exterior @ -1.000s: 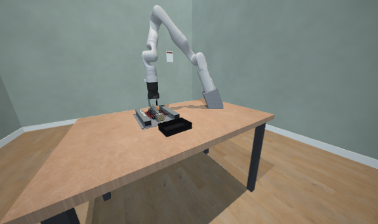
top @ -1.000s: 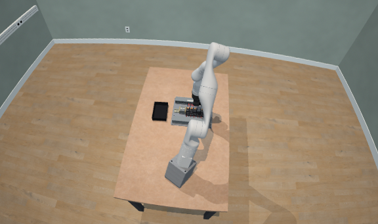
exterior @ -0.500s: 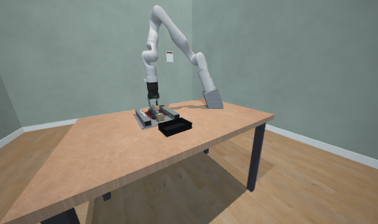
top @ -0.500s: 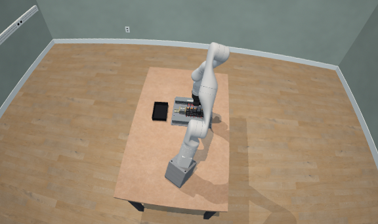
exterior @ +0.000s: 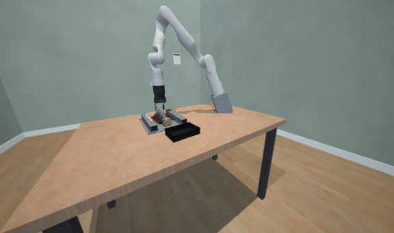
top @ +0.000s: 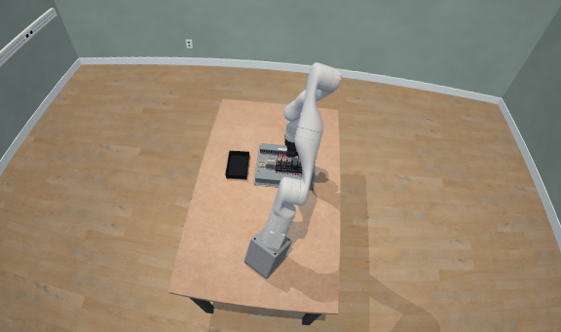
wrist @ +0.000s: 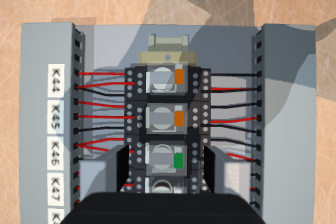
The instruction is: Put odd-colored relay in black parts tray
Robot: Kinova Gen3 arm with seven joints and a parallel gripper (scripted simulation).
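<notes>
The relay panel is 7 cm below my hand and 5 cm to the left of it. From my hand the other things lie so: black parts tray 30 cm to the left, 7 cm below, 1 cm behind.
</notes>
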